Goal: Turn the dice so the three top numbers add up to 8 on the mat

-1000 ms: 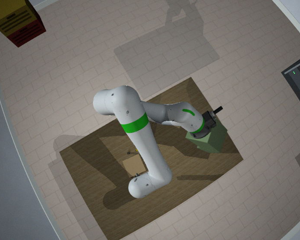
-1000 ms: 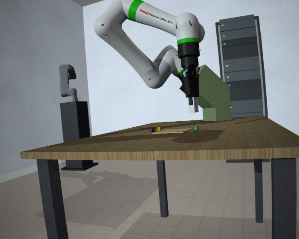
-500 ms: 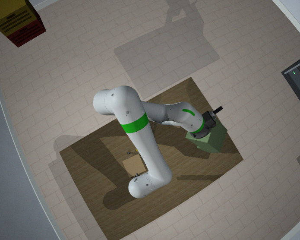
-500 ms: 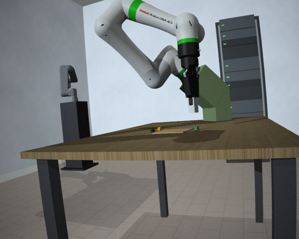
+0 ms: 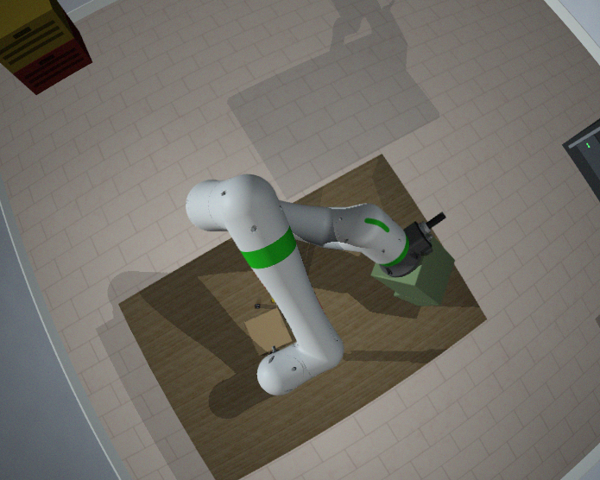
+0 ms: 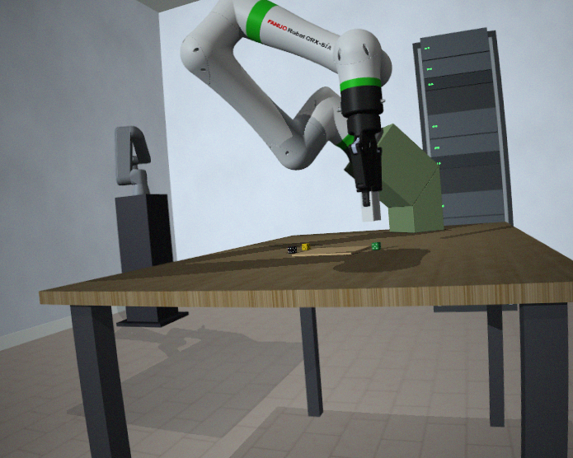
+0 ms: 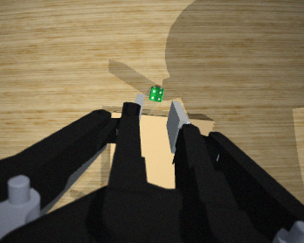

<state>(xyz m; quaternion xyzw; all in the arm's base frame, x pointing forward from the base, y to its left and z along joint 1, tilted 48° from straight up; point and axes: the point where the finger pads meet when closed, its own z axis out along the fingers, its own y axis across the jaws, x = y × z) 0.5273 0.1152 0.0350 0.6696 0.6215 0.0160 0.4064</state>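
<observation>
The green die lies 90 mm below my hand and 10 mm to the left of it. From my hand the other things lie so: tan mat 100 mm to the right, 90 mm below; then yellow die 180 mm to the right, 90 mm below, 90 mm behind; then black die 200 mm to the right, 90 mm below, 20 mm behind.
</observation>
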